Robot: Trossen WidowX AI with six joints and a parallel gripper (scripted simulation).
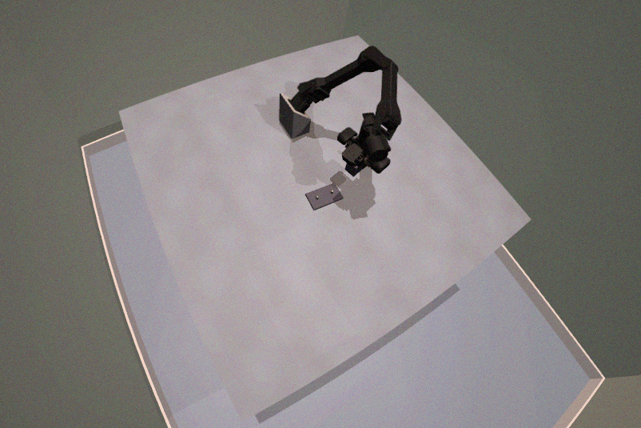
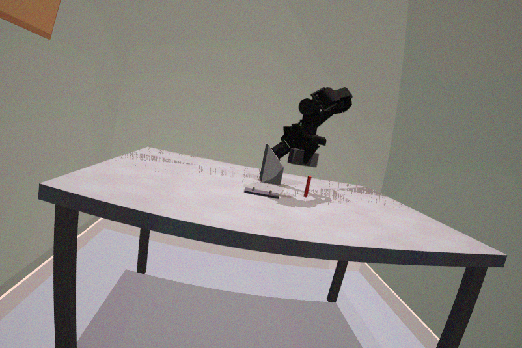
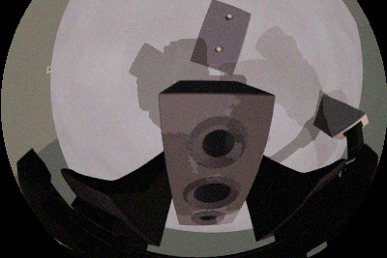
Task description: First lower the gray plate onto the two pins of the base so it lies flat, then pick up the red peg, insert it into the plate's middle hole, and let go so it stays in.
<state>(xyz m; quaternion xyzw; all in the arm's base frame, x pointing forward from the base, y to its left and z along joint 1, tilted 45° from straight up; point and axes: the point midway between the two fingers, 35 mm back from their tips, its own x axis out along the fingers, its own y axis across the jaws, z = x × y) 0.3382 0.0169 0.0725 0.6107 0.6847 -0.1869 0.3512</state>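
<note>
The dark base is 12 cm to the right of my gripper tip and 13 cm below it. The rest, counted from my gripper tip: red peg: 10 cm behind, 6 cm to the left, 9 cm below; then gray plate: 3 cm above.
</note>
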